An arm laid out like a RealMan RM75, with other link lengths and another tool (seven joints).
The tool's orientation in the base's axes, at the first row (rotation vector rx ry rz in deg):
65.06, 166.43, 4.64
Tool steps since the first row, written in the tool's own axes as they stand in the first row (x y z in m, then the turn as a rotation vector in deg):
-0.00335, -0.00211, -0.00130, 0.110, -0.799, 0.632
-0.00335, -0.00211, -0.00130, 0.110, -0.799, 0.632
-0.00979, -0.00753, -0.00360, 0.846, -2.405, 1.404
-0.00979, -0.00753, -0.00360, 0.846, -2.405, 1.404
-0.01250, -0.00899, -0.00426, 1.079, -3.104, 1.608
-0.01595, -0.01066, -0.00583, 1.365, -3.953, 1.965
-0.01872, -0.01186, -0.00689, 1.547, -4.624, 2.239
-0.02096, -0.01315, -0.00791, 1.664, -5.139, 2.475
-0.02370, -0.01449, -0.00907, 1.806, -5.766, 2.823
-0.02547, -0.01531, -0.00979, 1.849, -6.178, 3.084
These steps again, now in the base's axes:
0.00098, -0.00387, 0.00118, -0.597, -0.486, -0.676
0.00098, -0.00387, 0.00118, -0.597, -0.486, -0.676
0.00195, -0.01231, 0.00318, -2.195, -1.134, -1.538
0.00195, -0.01231, 0.00318, -2.195, -1.134, -1.538
0.00293, -0.01525, 0.00376, -2.832, -1.481, -1.781
0.00428, -0.01887, 0.00524, -3.603, -1.895, -2.186
0.00546, -0.02168, 0.00624, -4.180, -2.253, -2.498
0.00619, -0.02418, 0.00719, -4.606, -2.542, -2.762
0.00725, -0.02707, 0.00827, -5.121, -2.892, -3.145
0.00797, -0.02890, 0.00895, -5.421, -3.154, -3.429

